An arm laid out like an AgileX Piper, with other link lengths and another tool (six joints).
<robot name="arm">
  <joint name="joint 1" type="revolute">
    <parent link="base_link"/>
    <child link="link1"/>
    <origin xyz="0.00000 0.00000 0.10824"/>
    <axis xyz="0 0 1"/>
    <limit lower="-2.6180" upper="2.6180"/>
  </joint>
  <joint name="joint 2" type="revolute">
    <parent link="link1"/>
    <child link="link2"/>
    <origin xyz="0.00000 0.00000 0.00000"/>
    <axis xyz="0 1 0"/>
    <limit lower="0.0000" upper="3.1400"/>
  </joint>
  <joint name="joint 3" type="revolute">
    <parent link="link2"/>
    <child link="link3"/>
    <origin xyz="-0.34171 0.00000 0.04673"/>
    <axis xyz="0 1 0"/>
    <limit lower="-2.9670" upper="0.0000"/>
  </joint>
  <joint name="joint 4" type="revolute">
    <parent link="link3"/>
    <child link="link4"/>
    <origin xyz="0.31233 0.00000 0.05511"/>
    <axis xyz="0.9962 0 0.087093"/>
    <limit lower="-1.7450" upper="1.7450"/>
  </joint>
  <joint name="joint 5" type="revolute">
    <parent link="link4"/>
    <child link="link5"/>
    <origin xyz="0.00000 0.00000 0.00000"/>
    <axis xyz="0 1 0"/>
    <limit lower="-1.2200" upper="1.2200"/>
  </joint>
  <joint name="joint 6" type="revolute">
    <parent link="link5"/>
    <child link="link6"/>
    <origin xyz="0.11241 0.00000 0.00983"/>
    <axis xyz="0.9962 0 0.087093"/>
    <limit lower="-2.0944" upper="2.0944"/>
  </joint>
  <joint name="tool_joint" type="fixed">
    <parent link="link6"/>
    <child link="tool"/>
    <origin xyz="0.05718 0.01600 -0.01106" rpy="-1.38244 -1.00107 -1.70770"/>
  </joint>
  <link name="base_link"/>
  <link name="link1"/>
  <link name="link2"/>
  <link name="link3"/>
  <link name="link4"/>
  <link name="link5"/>
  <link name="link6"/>
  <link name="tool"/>
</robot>
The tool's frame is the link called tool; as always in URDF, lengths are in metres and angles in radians.
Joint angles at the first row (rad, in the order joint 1, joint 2, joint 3, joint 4, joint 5, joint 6):
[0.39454 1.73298 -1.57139 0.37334 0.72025 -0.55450]
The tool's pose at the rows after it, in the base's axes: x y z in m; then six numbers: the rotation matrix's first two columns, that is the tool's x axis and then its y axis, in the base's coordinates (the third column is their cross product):
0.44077 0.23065 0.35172 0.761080 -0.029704 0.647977 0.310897 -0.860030 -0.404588
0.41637 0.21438 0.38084 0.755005 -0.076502 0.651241 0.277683 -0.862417 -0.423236
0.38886 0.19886 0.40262 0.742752 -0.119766 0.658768 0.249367 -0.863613 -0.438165
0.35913 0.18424 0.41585 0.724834 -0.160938 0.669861 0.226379 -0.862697 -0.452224
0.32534 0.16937 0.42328 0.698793 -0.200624 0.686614 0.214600 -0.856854 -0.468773
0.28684 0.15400 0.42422 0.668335 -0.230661 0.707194 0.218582 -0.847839 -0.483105
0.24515 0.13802 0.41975 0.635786 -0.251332 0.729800 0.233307 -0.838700 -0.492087
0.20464 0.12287 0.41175 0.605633 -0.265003 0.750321 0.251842 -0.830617 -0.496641
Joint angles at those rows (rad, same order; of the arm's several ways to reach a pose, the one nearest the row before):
[0.37776 1.64884 -1.56743 0.34814 0.77812 -0.49353]
[0.36632 1.56128 -1.54811 0.32122 0.81909 -0.42818]
[0.35981 1.46692 -1.50598 0.29435 0.83994 -0.37074]
[0.35786 1.36458 -1.43703 0.26957 0.83735 -0.32112]
[0.35737 1.24615 -1.34294 0.25417 0.81604 -0.28447]
[0.35726 1.11090 -1.22913 0.25051 0.78824 -0.26770]
[0.35725 0.96310 -1.11020 0.25109 0.76775 -0.26286]
[0.35728 0.81693 -1.00450 0.25133 0.76416 -0.26109]

